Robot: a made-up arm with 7 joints. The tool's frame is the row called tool.
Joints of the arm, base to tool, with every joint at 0 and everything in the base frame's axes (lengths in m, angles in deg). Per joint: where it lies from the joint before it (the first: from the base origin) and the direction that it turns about. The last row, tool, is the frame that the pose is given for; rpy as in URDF.
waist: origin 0 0 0.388 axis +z
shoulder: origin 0 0 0 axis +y
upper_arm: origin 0 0 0.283 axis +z
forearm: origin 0.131 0 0 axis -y
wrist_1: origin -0.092 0 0.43 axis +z
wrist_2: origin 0 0 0 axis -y
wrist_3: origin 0.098 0 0 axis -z
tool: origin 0 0 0 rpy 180 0 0
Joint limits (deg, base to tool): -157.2..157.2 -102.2..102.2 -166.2..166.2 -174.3..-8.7 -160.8..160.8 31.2..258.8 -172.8..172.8
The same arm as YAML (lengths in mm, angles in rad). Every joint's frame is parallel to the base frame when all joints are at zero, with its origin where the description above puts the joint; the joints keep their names.
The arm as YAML. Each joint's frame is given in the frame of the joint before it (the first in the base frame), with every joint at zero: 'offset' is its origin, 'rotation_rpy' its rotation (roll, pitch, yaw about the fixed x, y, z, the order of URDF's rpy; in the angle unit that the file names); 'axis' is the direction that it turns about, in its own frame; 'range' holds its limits. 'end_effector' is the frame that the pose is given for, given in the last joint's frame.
length_unit: mm
angle_unit: rad
chain:
  - id: waist
    offset: [0.0, 0.0, 388.0]
    rotation_rpy: [0.0, 0.0, 0.0]
    axis: [0.0, 0.0, 1.0]
    range: [-2.7437, 2.7437]
  - id: shoulder
    offset: [0.0, 0.0, 0.0]
    rotation_rpy: [0.0, 0.0, 0.0]
    axis: [0.0, 1.0, 0.0]
    range: [-1.7837, 1.7837]
  - id: upper_arm
    offset: [0.0, 0.0, 283.0]
    rotation_rpy: [0.0, 0.0, 0.0]
    axis: [0.0, 0.0, 1.0]
    range: [-2.9007, 2.9007]
  - id: forearm
    offset: [131.0, 0.0, 0.0]
    rotation_rpy: [0.0, 0.0, 0.0]
    axis: [0.0, -1.0, 0.0]
    range: [-3.0421, -0.1518]
  - id: wrist_1
    offset: [-92.0, 0.0, 430.0]
    rotation_rpy: [0.0, 0.0, 0.0]
    axis: [0.0, 0.0, 1.0]
    range: [-2.8065, 2.8065]
  - id: wrist_2
    offset: [0.0, 0.0, 0.0]
    rotation_rpy: [0.0, 0.0, 0.0]
    axis: [0.0, -1.0, 0.0]
    range: [0.5445, 4.5169]
  - id: wrist_3
    offset: [98.0, 0.0, 0.0]
    rotation_rpy: [0.0, 0.0, 0.0]
    axis: [0.0, 0.0, -1.0]
    range: [-3.0159, 3.0159]
end_effector:
  offset: [0.0, 0.0, 0.0]
  rotation_rpy: [3.1416, 0.0, 0.0]

